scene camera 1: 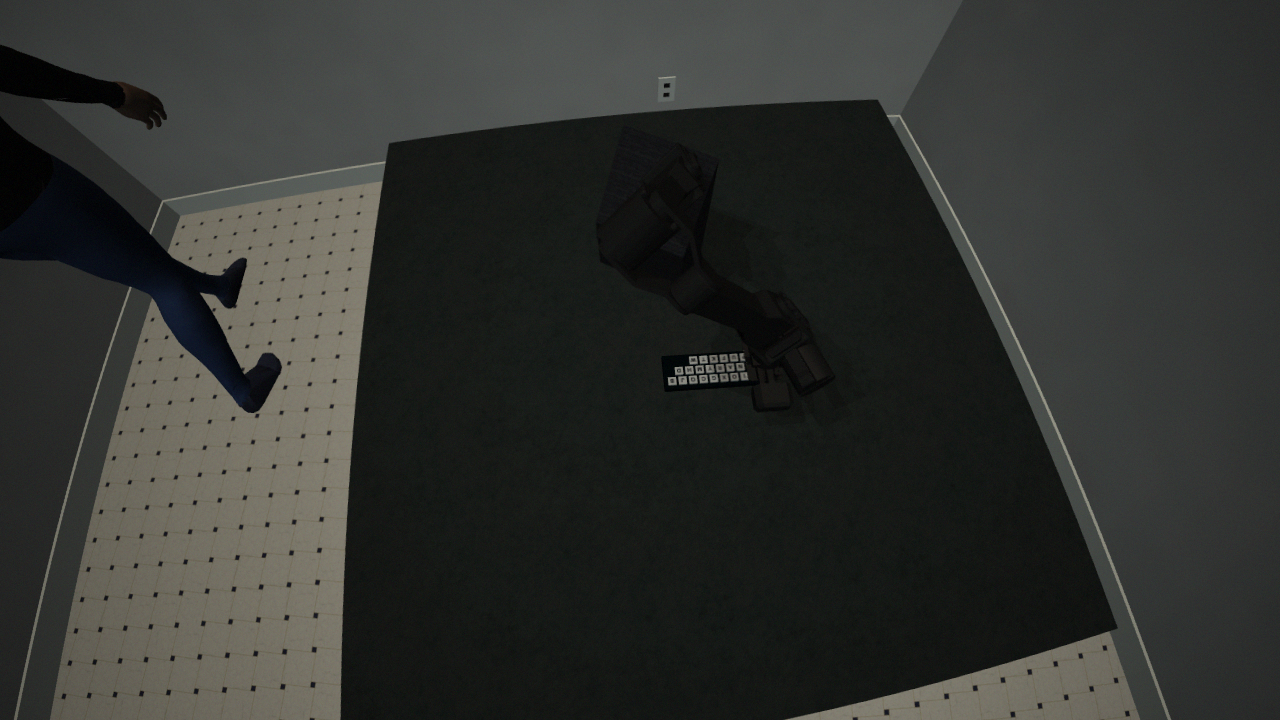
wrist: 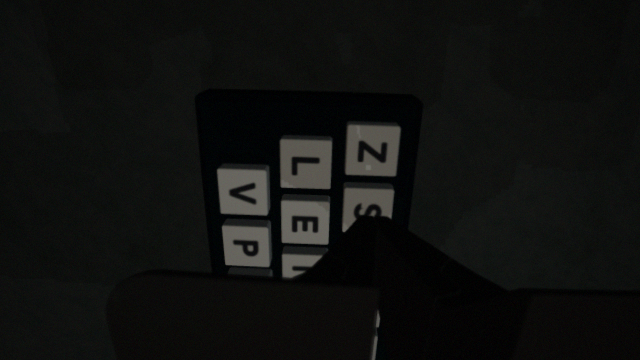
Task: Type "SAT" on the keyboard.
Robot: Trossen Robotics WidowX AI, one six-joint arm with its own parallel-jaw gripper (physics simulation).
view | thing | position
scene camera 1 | black keyboard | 724,369
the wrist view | my gripper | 371,230
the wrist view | black keyboard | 285,173
